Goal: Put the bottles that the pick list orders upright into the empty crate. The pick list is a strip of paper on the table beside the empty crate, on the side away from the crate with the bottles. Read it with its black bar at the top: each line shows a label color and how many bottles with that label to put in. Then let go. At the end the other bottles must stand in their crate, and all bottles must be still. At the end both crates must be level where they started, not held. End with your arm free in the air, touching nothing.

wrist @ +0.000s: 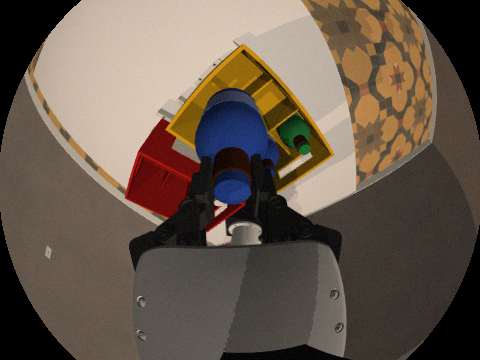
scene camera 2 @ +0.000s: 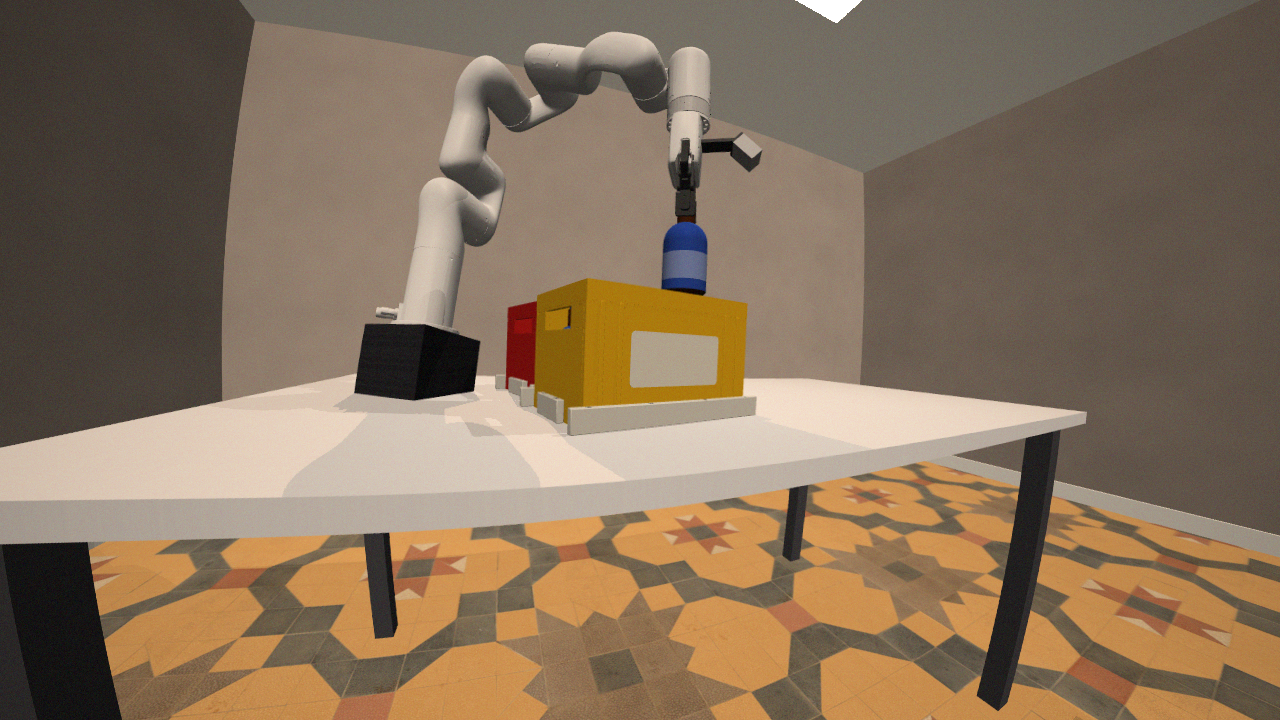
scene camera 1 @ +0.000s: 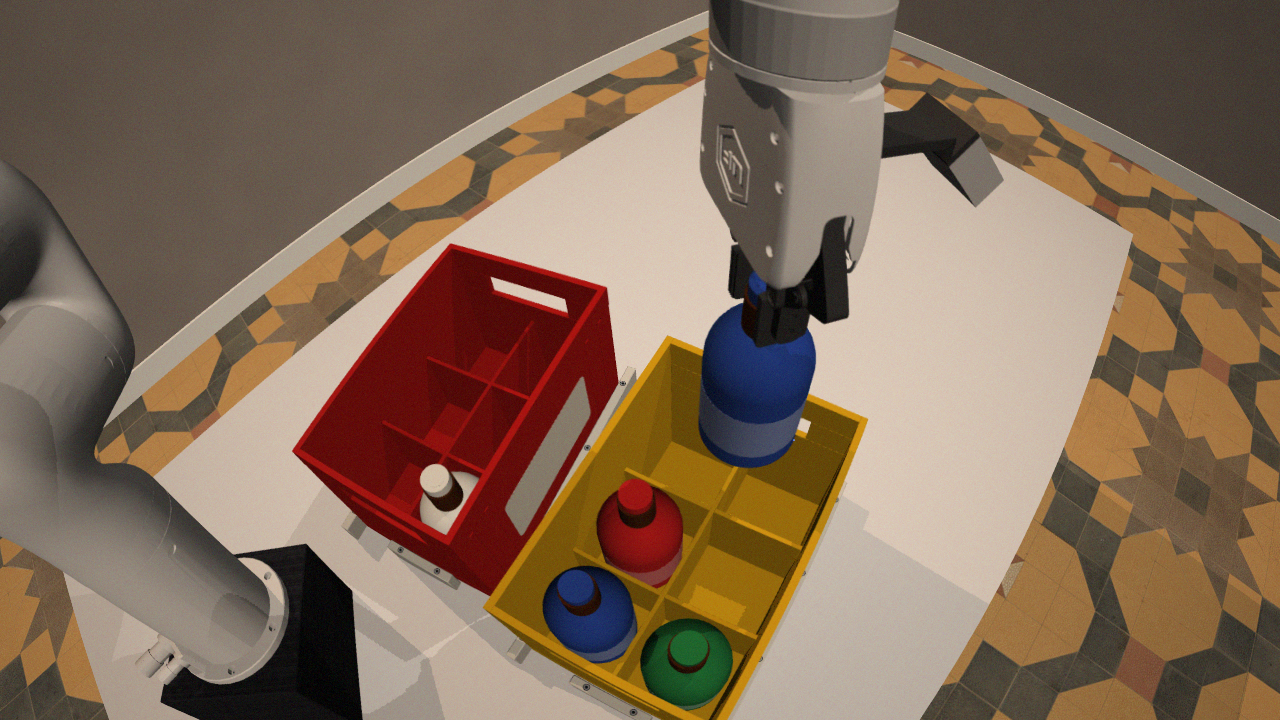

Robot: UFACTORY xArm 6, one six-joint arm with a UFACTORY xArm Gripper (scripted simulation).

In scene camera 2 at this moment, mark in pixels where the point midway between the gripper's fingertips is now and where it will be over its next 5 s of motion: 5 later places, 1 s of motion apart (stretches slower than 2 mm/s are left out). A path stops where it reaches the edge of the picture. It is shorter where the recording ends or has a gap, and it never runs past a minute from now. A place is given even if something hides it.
The gripper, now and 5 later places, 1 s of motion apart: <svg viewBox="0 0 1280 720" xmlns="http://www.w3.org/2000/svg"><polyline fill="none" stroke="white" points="685,220 660,225 638,230 618,236 599,240 597,247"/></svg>
